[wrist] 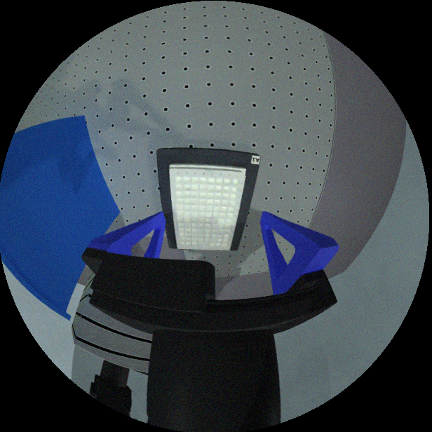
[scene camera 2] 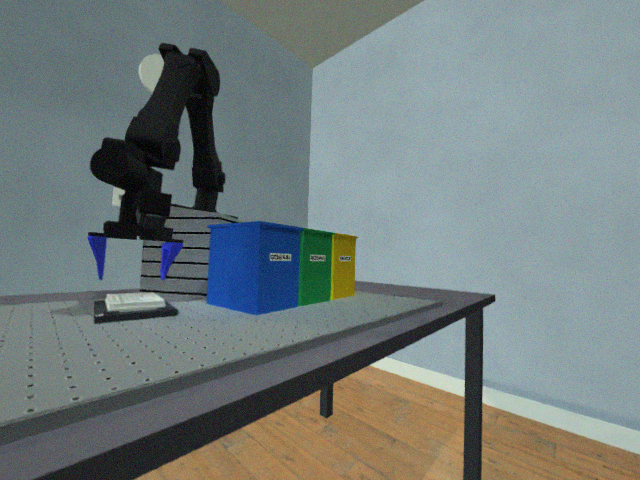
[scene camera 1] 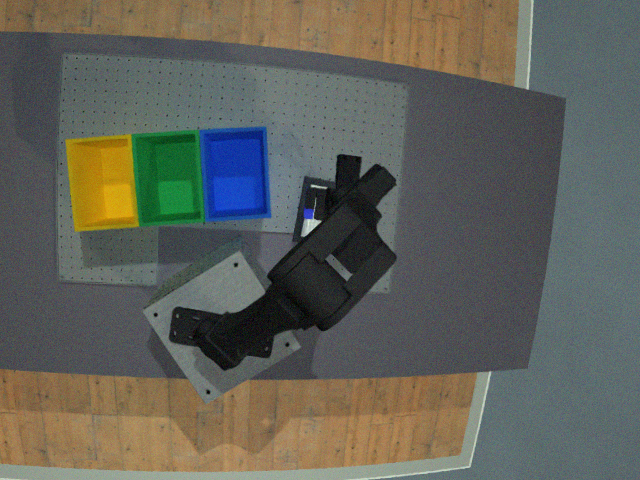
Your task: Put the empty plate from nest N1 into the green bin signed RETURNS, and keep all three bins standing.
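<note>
The white plate with a grid of small wells lies flat in the dark nest, which has a small label at one corner. My gripper is open and empty, a little above the plate, with one blue finger towards each long side. In the first scene view the arm hides part of the plate and nest. The green bin stands upright between the blue bin and the yellow bin, both also upright.
The bins stand side by side in a row, the blue one nearest the nest. Nest and bins are on the perforated board. The arm's grey pedestal stands near the table's edge.
</note>
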